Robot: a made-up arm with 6 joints. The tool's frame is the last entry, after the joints.
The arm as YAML. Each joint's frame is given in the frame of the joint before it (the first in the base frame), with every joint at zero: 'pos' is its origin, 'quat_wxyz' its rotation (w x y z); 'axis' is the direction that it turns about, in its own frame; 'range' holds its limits. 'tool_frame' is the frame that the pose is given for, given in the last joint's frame.
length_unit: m
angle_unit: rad
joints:
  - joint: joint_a
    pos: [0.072, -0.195, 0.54]
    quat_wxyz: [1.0, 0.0, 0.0, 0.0]
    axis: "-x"
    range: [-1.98, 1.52]
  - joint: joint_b
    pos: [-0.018, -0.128, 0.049]
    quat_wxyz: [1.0, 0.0, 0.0, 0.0]
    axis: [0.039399, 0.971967, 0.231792]
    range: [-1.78, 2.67]
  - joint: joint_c
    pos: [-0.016, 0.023, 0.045]
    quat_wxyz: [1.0, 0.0, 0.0, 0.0]
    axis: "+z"
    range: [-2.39, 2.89]
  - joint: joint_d
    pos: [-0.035, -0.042, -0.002]
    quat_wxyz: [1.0, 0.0, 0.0, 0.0]
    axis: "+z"
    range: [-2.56, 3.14]
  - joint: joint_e
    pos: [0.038, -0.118, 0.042]
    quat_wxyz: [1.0, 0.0, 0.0, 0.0]
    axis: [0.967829, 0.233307, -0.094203]
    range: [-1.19, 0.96]
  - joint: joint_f
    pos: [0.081, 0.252, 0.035]
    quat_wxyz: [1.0, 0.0, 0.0, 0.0]
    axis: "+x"
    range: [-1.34, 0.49]
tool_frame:
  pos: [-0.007, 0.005, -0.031]
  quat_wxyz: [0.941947, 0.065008, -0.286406, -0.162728]
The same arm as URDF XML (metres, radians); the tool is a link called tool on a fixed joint. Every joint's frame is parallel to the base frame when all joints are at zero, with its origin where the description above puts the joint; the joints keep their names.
<robot name="arm">
  <link name="base_link"/>
  <link name="link1"/>
  <link name="link2"/>
  <link name="link3"/>
  <link name="link4"/>
  <link name="link5"/>
  <link name="link6"/>
  <link name="tool"/>
  <joint name="joint_a" type="revolute">
    <parent link="base_link"/>
    <child link="link1"/>
    <origin xyz="0.072 -0.195 0.54"/>
    <axis xyz="-1 0 0"/>
    <limit lower="-1.98" upper="1.52"/>
  </joint>
  <joint name="joint_b" type="revolute">
    <parent link="link1"/>
    <child link="link2"/>
    <origin xyz="-0.018 -0.128 0.049"/>
    <axis xyz="0.039399 0.971967 0.231792"/>
    <limit lower="-1.78" upper="2.67"/>
  </joint>
  <joint name="joint_c" type="revolute">
    <parent link="link2"/>
    <child link="link3"/>
    <origin xyz="-0.016 0.023 0.045"/>
    <axis xyz="0 0 1"/>
    <limit lower="-2.39" upper="2.89"/>
  </joint>
  <joint name="joint_d" type="revolute">
    <parent link="link3"/>
    <child link="link4"/>
    <origin xyz="-0.035 -0.042 -0.002"/>
    <axis xyz="0 0 1"/>
    <limit lower="-2.56" upper="3.14"/>
  </joint>
  <joint name="joint_e" type="revolute">
    <parent link="link4"/>
    <child link="link5"/>
    <origin xyz="0.038 -0.118 0.042"/>
    <axis xyz="0.967829 0.233307 -0.094203"/>
    <limit lower="-1.19" upper="0.96"/>
  </joint>
  <joint name="joint_f" type="revolute">
    <parent link="link5"/>
    <child link="link6"/>
    <origin xyz="0.081 0.252 0.035"/>
    <axis xyz="1 0 0"/>
    <limit lower="-1.34" upper="0.49"/>
  </joint>
  <joint name="tool_joint" type="fixed">
    <parent link="link6"/>
    <child link="tool"/>
    <origin xyz="-0.007 0.005 -0.031" rpy="0.255 -0.545 -0.4137"/>
  </joint>
</robot>

